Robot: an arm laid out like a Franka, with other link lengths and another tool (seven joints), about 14 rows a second.
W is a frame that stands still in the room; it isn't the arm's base.
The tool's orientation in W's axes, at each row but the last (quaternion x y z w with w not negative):
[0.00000 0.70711 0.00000 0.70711]
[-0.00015 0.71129 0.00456 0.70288]
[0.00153 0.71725 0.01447 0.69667]
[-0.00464 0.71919 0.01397 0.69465]
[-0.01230 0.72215 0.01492 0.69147]
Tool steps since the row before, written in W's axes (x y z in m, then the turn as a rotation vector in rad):
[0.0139 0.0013 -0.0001 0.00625 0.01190 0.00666]
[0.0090 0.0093 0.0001 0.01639 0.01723 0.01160]
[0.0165 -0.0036 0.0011 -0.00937 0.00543 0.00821]
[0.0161 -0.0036 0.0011 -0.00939 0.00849 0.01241]
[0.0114 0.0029 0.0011 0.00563 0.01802 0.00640]
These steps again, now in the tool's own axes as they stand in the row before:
[0.0001 0.0013 0.0139 -0.00666 0.01190 0.00625]
[-0.0001 0.0092 0.0091 -0.01169 0.01719 0.01637]
[-0.0017 -0.0039 0.0164 -0.00781 0.00578 -0.00950]
[-0.0017 -0.0040 0.0160 -0.01197 0.00890 -0.00958]
[-0.0016 0.0025 0.0114 -0.00659 0.01782 0.00604]

